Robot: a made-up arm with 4 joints. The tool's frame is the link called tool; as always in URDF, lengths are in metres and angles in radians. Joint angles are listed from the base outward. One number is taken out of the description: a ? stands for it. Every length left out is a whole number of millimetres.
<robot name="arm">
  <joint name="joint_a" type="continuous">
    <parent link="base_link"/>
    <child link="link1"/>
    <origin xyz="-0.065 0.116 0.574" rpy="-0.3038 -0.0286 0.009"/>
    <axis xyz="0 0 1"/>
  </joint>
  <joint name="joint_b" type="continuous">
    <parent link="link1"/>
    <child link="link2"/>
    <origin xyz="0.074 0.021 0" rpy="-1.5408 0 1.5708"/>
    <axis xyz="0 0 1"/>
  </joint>
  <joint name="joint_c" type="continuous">
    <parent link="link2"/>
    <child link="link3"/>
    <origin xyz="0.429 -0.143 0" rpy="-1.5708 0 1.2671"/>
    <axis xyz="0 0 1"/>
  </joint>
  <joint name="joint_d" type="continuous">
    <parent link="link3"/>
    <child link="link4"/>
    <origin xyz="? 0.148 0" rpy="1.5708 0 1.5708"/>
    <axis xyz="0 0 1"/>
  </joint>
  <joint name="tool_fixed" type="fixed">
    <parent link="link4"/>
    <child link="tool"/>
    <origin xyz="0.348 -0.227 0" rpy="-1.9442 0.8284 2.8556"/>
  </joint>
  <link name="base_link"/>
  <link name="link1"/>
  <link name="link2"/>
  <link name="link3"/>
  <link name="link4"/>
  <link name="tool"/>
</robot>
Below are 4 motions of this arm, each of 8 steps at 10 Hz.
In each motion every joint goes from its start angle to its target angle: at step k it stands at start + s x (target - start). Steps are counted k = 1, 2, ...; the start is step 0. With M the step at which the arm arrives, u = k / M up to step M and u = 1 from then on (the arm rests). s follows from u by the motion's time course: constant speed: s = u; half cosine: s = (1 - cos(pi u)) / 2; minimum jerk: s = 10 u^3 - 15 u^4 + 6 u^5.
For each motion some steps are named. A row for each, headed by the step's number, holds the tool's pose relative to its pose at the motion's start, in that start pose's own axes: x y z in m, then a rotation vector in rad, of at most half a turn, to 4 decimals.
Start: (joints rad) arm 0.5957 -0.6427 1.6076 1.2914
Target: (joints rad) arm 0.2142 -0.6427 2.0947 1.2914
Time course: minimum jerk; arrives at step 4
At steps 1, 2, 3, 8:
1: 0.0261 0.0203 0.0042 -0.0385 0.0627 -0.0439
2: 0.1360 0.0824 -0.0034 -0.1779 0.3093 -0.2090
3: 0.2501 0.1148 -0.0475 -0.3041 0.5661 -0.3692
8: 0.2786 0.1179 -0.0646 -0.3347 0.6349 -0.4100

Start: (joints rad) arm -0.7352 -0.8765 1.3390 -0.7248
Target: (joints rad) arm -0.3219 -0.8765 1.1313 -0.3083
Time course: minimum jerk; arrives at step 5
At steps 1, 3, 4, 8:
1: -0.0030 0.0033 -0.0068 -0.0383 0.0055 0.0142
3: -0.0530 -0.0030 -0.0796 -0.4289 0.0378 0.2121
4: -0.0787 -0.0287 -0.1034 -0.5756 0.0376 0.3178
8: -0.0844 -0.0362 -0.1077 -0.6068 0.0365 0.3431

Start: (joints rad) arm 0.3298 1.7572 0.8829 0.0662
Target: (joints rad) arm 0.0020 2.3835 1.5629 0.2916
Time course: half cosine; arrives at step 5
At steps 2, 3, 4, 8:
2: 0.0463 -0.1190 0.0446 0.1659 0.0062 -0.1026
3: 0.1239 -0.2322 0.0783 0.2938 0.0782 -0.1810
4: 0.2126 -0.3209 0.0937 0.3737 0.1781 -0.2312
8: 0.2524 -0.3524 0.0955 0.3971 0.2250 -0.2465

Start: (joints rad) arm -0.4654 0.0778 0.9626 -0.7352
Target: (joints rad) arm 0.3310 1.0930 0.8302 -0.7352
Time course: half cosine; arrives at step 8
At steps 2, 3, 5, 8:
2: 0.0350 -0.0956 0.1395 0.1171 0.1386 0.0696
3: 0.1045 -0.2149 0.2733 0.2598 0.2839 0.1330
5: 0.3459 -0.5374 0.4592 0.6447 0.5805 0.2207
8: 0.5423 -0.8125 0.4541 0.9952 0.7562 0.2215

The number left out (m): -0.064
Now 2 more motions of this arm.
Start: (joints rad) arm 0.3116 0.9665 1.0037 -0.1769
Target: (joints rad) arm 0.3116 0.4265 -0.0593 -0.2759
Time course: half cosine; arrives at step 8
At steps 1, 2, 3, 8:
1: -0.0136 0.0045 -0.0121 -0.0290 -0.0003 0.0332
2: -0.0498 0.0138 -0.0453 -0.1123 0.0040 0.1274
3: -0.0968 0.0185 -0.0898 -0.2384 0.0248 0.2665
8: -0.1930 -0.0135 -0.1712 -0.7640 0.3030 0.8220

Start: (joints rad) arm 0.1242 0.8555 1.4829 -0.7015
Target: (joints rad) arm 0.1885 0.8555 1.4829 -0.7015
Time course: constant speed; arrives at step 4
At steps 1, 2, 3, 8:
1: 0.0108 0.0082 0.0048 0.0009 0.0072 -0.0143
2: 0.0217 0.0162 0.0095 0.0019 0.0144 -0.0287
3: 0.0327 0.0240 0.0142 0.0028 0.0216 -0.0430
8: 0.0439 0.0317 0.0188 0.0037 0.0288 -0.0574

